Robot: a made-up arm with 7 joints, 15 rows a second.
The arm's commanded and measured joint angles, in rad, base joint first. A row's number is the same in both.
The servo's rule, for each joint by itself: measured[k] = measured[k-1] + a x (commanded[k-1-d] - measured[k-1]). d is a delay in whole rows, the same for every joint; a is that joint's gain. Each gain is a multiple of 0.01, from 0.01 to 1. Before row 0 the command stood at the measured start. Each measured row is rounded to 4 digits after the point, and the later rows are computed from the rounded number. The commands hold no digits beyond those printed.
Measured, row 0:
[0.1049 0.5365 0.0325 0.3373 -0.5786 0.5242 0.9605]
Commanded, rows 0 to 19:
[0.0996 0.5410 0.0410 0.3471 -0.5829 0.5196 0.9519]
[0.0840 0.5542 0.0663 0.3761 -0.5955 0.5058 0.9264]
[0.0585 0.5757 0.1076 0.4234 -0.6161 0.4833 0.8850]
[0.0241 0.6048 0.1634 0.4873 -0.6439 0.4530 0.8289]
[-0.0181 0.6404 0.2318 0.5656 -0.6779 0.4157 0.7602]
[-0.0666 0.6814 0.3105 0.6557 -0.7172 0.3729 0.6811]
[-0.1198 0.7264 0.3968 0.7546 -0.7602 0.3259 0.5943]
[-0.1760 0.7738 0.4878 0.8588 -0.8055 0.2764 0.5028]
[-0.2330 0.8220 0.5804 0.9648 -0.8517 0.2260 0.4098]
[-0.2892 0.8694 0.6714 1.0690 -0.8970 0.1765 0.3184]
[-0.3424 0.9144 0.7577 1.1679 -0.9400 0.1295 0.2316]
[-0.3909 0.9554 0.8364 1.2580 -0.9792 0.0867 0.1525]
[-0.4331 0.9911 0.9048 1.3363 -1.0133 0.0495 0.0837]
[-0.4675 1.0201 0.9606 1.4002 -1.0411 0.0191 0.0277]
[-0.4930 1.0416 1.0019 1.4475 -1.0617 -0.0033 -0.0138]
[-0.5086 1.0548 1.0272 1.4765 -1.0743 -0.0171 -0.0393]
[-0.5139 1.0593 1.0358 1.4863 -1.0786 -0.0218 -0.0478]
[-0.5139 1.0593 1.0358 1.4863 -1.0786 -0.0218 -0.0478]
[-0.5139 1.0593 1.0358 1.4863 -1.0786 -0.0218 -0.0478]
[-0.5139 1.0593 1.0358 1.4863 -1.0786 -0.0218 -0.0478]
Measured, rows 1 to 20:
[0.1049 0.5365 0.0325 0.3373 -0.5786 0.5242 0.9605]
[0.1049 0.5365 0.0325 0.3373 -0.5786 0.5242 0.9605]
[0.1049 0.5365 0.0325 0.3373 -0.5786 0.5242 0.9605]
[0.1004 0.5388 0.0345 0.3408 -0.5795 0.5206 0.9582]
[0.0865 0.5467 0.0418 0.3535 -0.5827 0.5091 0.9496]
[0.0627 0.5615 0.0569 0.3787 -0.5894 0.4890 0.9322]
[0.0299 0.5836 0.0814 0.4178 -0.6003 0.4609 0.9043]
[-0.0109 0.6126 0.1160 0.4710 -0.6158 0.4256 0.8654]
[-0.0582 0.6477 0.1607 0.5375 -0.6361 0.3845 0.8156]
[-0.1106 0.6878 0.2150 0.6157 -0.6609 0.3388 0.7558]
[-0.1662 0.7317 0.2777 0.7032 -0.6898 0.2901 0.6875]
[-0.2230 0.7778 0.3473 0.7974 -0.7222 0.2401 0.6125]
[-0.2793 0.8245 0.4218 0.8952 -0.7572 0.1905 0.5331]
[-0.3329 0.8703 0.4991 0.9934 -0.7938 0.1429 0.4517]
[-0.3822 0.9137 0.5767 1.0887 -0.8309 0.0991 0.3709]
[-0.4255 0.9532 0.6522 1.1778 -0.8674 0.0604 0.2934]
[-0.4612 0.9873 0.7231 1.2579 -0.9021 0.0282 0.2217]
[-0.4882 1.0150 0.7872 1.3262 -0.9340 0.0036 0.1581]
[-0.5055 1.0353 0.8424 1.3803 -0.9621 -0.0125 0.1048]
[-0.5126 1.0475 0.8869 1.4185 -0.9854 -0.0198 0.0636]
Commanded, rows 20 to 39:
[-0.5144 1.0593 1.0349 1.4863 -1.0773 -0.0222 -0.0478]
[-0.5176 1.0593 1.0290 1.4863 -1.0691 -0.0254 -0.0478]
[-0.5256 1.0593 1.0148 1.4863 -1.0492 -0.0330 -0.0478]
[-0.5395 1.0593 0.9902 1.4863 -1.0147 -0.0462 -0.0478]
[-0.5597 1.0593 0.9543 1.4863 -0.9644 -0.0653 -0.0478]
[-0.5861 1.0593 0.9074 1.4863 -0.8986 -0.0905 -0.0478]
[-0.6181 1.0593 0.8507 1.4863 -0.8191 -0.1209 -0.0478]
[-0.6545 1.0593 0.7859 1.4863 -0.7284 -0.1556 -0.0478]
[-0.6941 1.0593 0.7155 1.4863 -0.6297 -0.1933 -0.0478]
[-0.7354 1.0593 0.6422 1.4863 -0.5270 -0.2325 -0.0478]
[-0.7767 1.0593 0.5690 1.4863 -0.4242 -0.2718 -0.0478]
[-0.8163 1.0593 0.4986 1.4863 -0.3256 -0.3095 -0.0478]
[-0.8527 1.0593 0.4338 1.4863 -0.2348 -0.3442 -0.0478]
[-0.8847 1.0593 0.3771 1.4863 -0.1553 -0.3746 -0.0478]
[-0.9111 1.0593 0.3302 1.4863 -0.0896 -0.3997 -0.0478]
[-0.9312 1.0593 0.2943 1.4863 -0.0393 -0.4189 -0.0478]
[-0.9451 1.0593 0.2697 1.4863 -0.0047 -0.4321 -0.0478]
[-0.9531 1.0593 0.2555 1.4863 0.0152 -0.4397 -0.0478]
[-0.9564 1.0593 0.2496 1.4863 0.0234 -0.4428 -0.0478]
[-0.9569 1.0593 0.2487 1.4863 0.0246 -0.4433 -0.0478]
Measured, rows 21 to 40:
[-0.5137 1.0535 0.9211 1.4429 -1.0040 -0.0214 0.0335]
[-0.5139 1.0565 0.9475 1.4585 -1.0189 -0.0217 0.0115]
[-0.5139 1.0579 0.9678 1.4685 -1.0308 -0.0218 -0.0045]
[-0.5143 1.0586 0.9832 1.4749 -1.0401 -0.0221 -0.0162]
[-0.5171 1.0590 0.9937 1.4790 -1.0459 -0.0247 -0.0247]
[-0.5243 1.0592 0.9986 1.4816 -1.0466 -0.0312 -0.0309]
[-0.5372 1.0593 0.9967 1.4833 -1.0402 -0.0429 -0.0355]
[-0.5563 1.0593 0.9869 1.4844 -1.0250 -0.0604 -0.0388]
[-0.5816 1.0593 0.9686 1.4851 -0.9997 -0.0839 -0.0412]
[-0.6126 1.0593 0.9415 1.4855 -0.9636 -0.1128 -0.0430]
[-0.6482 1.0593 0.9057 1.4858 -0.9166 -0.1462 -0.0443]
[-0.6872 1.0593 0.8620 1.4860 -0.8592 -0.1829 -0.0452]
[-0.7282 1.0593 0.8114 1.4861 -0.7928 -0.2216 -0.0459]
[-0.7694 1.0593 0.7556 1.4862 -0.7191 -0.2608 -0.0464]
[-0.8093 1.0593 0.6965 1.4862 -0.6404 -0.2988 -0.0468]
[-0.8462 1.0593 0.6361 1.4862 -0.5593 -0.3342 -0.0471]
[-0.8789 1.0593 0.5765 1.4862 -0.4785 -0.3657 -0.0473]
[-0.9063 1.0593 0.5199 1.4862 -0.4007 -0.3922 -0.0474]
[-0.9275 1.0593 0.4680 1.4862 -0.3284 -0.4130 -0.0475]
[-0.9425 1.0593 0.4224 1.4862 -0.2637 -0.4279 -0.0476]

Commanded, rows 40 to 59:
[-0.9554 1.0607 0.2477 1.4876 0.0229 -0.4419 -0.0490]
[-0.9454 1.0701 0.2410 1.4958 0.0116 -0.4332 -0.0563]
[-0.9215 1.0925 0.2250 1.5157 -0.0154 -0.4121 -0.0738]
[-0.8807 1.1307 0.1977 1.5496 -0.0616 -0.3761 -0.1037]
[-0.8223 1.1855 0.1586 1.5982 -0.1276 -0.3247 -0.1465]
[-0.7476 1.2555 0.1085 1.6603 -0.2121 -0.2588 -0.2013]
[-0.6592 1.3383 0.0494 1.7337 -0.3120 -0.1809 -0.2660]
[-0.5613 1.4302 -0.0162 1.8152 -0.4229 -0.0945 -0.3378]
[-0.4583 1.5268 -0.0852 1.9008 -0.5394 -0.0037 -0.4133]
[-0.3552 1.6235 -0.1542 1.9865 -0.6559 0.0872 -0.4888]
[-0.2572 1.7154 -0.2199 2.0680 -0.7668 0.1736 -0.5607]
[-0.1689 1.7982 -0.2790 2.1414 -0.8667 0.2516 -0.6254]
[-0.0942 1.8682 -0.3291 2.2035 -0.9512 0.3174 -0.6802]
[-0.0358 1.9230 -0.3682 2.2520 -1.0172 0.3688 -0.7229]
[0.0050 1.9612 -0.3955 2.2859 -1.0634 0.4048 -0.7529]
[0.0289 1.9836 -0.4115 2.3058 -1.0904 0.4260 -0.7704]
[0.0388 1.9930 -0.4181 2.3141 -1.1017 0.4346 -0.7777]
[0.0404 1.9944 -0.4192 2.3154 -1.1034 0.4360 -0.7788]
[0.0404 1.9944 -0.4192 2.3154 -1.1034 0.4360 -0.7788]
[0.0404 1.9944 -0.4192 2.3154 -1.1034 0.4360 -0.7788]
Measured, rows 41 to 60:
[-0.9515 1.0593 0.3840 1.4862 -0.2079 -0.4371 -0.0477]
[-0.9557 1.0593 0.3531 1.4862 -0.1616 -0.4415 -0.0477]
[-0.9567 1.0593 0.3291 1.4862 -0.1244 -0.4429 -0.0477]
[-0.9556 1.0600 0.3104 1.4867 -0.0949 -0.4421 -0.0481]
[-0.9469 1.0652 0.2944 1.4900 -0.0736 -0.4352 -0.0503]
[-0.9253 1.0791 0.2784 1.4993 -0.0620 -0.4172 -0.0566]
[-0.8874 1.1054 0.2598 1.5174 -0.0619 -0.3851 -0.0693]
[-0.8321 1.1463 0.2365 1.5465 -0.0750 -0.3380 -0.0901]
[-0.7603 1.2020 0.2071 1.5875 -0.1024 -0.2762 -0.1201]
[-0.6744 1.2715 0.1708 1.6401 -0.1443 -0.2019 -0.1595]
[-0.5783 1.3524 0.1278 1.7031 -0.2000 -0.1181 -0.2076]
[-0.4763 1.4413 0.0788 1.7743 -0.2679 -0.0289 -0.2631]
[-0.3734 1.5342 0.0252 1.8507 -0.3455 0.0617 -0.3240]
[-0.2746 1.6266 -0.0312 1.9289 -0.4298 0.1490 -0.3879]
[-0.1848 1.7141 -0.0882 2.0054 -0.5172 0.2290 -0.4520]
[-0.1078 1.7927 -0.1436 2.0767 -0.6040 0.2980 -0.5136]
[-0.0466 1.8592 -0.1953 2.1398 -0.6866 0.3532 -0.5701]
[-0.0027 1.9112 -0.2413 2.1924 -0.7620 0.3934 -0.6195]
[0.0242 1.9481 -0.2804 2.2332 -0.8277 0.4188 -0.6602]
[0.0366 1.9710 -0.3121 2.2623 -0.8825 0.4311 -0.6919]

